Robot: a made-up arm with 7 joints.
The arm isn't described. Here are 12 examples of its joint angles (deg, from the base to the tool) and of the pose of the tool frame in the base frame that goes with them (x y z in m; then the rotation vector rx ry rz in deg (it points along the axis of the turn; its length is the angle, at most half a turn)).
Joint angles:
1: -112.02 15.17 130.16 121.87 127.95 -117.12 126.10
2: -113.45 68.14 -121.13 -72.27 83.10 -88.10 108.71
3: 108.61 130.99 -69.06 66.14 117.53 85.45 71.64
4: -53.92 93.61 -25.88 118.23 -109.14 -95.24 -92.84
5: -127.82 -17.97 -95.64 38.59 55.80 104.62 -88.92
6: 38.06 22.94 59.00 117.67 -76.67 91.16 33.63
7: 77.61 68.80 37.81 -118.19 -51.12 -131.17 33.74
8: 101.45 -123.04 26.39 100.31 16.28 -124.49 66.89
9: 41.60 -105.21 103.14 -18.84 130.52 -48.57 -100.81
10: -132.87 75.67 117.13 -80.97 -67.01 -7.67 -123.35
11: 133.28 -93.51 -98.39 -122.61 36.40 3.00 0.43
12: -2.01 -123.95 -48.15 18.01 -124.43 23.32 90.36
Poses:
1: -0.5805 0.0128 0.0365 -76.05 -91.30 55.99
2: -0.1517 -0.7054 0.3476 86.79 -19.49 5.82
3: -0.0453 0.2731 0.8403 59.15 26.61 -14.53
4: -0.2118 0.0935 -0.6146 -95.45 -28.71 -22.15
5: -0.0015 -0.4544 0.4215 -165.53 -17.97 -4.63
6: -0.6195 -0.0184 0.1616 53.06 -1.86 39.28
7: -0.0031 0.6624 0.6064 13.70 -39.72 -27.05
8: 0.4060 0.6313 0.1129 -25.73 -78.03 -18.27
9: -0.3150 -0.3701 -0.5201 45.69 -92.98 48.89
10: 0.0426 -0.8738 -0.0728 122.93 -32.54 110.43
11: -0.1177 0.5807 -0.3359 -102.40 -72.67 36.54
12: -0.2824 0.1184 0.0795 -64.66 47.52 65.76
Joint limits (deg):
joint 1: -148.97..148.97
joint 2: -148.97..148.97
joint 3: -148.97..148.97
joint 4: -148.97..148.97
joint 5: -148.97..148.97
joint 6: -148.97..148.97
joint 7: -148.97..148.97
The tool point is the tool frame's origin. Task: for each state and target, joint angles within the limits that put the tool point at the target. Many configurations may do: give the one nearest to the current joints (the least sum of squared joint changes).
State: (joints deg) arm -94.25 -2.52 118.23 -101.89 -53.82 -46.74 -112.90
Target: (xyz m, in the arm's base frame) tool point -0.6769 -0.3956 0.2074
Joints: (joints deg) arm -107.25 -20.67 117.51 -119.09 -62.11 -52.64 -120.24
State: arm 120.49 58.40 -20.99 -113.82 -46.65 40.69 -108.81
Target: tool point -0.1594 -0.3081 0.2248
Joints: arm 128.96 13.42 8.09 -78.43 -74.99 44.45 -96.88
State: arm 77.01 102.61 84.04 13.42 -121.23 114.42 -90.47
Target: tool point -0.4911 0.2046 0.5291
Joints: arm 85.34 88.07 78.93 21.06 -107.29 113.27 -90.37
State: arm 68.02 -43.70 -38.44 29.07 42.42 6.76 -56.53
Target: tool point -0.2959 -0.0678 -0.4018
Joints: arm 105.29 -46.54 6.50 42.05 69.74 14.17 -25.34
